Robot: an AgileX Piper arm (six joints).
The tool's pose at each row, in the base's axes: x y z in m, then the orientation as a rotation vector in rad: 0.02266 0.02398 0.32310 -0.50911 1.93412 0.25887; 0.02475 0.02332 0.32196 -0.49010 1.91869 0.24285; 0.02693 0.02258 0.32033 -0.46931 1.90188 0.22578; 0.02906 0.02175 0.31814 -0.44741 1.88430 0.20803; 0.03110 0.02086 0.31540 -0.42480 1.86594 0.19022; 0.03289 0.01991 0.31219 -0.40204 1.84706 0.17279; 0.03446 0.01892 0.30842 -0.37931 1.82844 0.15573; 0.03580 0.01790 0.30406 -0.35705 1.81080 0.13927; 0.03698 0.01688 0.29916 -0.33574 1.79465 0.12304; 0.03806 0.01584 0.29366 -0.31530 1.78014 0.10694; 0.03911 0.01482 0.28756 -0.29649 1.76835 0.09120; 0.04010 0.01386 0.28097 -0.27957 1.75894 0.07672; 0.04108 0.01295 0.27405 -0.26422 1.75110 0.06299; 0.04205 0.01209 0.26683 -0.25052 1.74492 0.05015; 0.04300 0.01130 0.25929 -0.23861 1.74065 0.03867
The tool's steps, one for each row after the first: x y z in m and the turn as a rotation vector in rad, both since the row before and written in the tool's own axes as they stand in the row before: 0.00048 -0.00149 0.00191 0.02107 -0.01718 0.00150; 0.00095 -0.00153 0.00217 0.02284 -0.01862 0.00191; 0.00154 -0.00151 0.00232 0.02401 -0.01936 0.00221; 0.00213 -0.00144 0.00242 0.02457 -0.02007 0.00254; 0.00270 -0.00131 0.00232 0.02453 -0.02046 0.00278; 0.00334 -0.00117 0.00226 0.02438 -0.02007 0.00305; 0.00401 -0.00102 0.00218 0.02380 -0.01893 0.00328; 0.00460 -0.00089 0.00212 0.02319 -0.01719 0.00306; 0.00524 -0.00078 0.00211 0.02266 -0.01532 0.00284; 0.00585 -0.00067 0.00217 0.02150 -0.01234 0.00237; 0.00635 -0.00051 0.00217 0.01957 -0.00977 0.00214; 0.00669 -0.00040 0.00219 0.01817 -0.00802 0.00172; 0.00699 -0.00029 0.00220 0.01661 -0.00621 0.00131; 0.00731 -0.00016 0.00222 0.01462 -0.00421 0.00109
